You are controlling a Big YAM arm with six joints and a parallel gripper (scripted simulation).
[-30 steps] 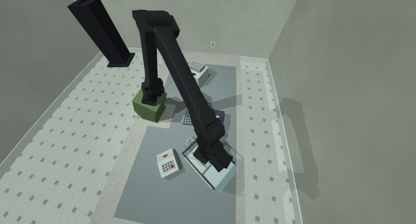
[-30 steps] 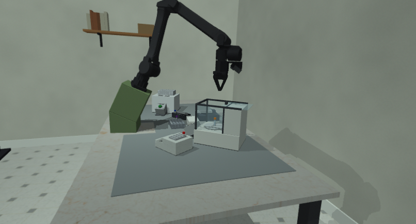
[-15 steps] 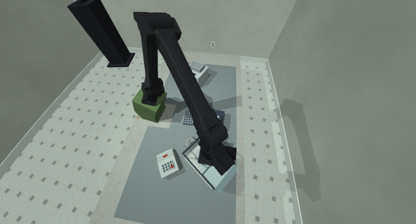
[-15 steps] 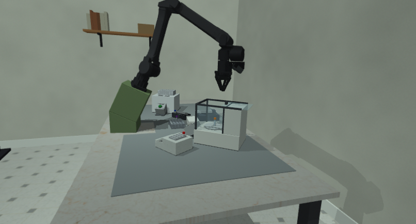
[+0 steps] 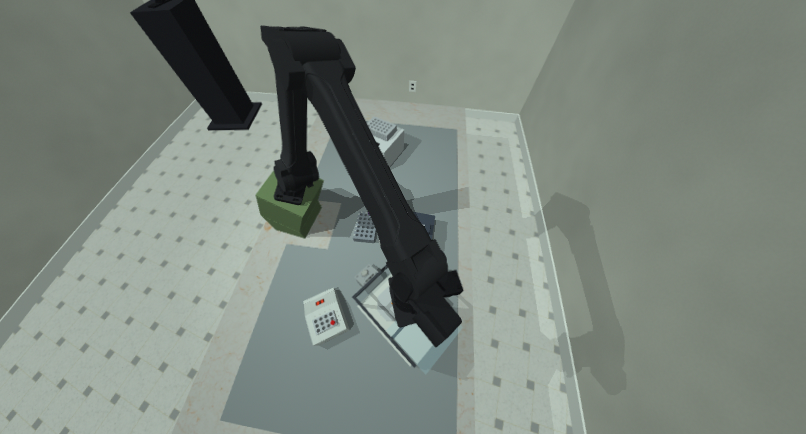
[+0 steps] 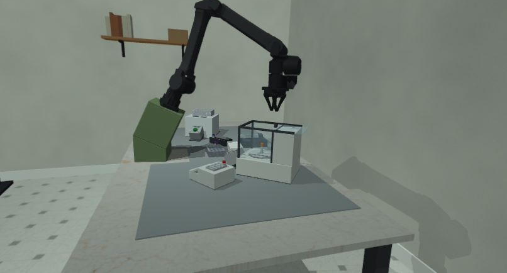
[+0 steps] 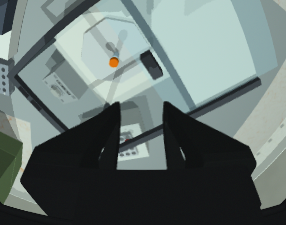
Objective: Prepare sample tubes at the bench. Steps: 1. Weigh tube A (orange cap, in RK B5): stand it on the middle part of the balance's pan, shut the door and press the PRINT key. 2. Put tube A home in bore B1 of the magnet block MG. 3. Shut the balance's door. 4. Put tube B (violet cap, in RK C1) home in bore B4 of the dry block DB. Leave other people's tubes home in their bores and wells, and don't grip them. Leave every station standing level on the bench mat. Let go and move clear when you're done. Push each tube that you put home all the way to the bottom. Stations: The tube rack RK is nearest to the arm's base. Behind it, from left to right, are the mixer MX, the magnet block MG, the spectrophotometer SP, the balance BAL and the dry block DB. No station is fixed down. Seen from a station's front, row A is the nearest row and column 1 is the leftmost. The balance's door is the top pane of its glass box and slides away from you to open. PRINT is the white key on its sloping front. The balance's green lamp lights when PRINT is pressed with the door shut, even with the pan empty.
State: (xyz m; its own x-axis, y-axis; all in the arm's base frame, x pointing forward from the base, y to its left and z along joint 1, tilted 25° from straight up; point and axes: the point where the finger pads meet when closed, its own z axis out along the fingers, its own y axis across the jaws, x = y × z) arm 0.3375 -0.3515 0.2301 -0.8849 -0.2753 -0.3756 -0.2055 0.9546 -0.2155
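The balance door is 3 cm ahead of my hand, 3 cm to the right of it and 7 cm below it. The rest, counted from my hand: red-capped tube (23 cm behind, 2 cm to the right, 22 cm below); then balance pan (4 cm behind, 4 cm to the left, 21 cm below); then dry block DB (27 cm behind, 25 cm below).
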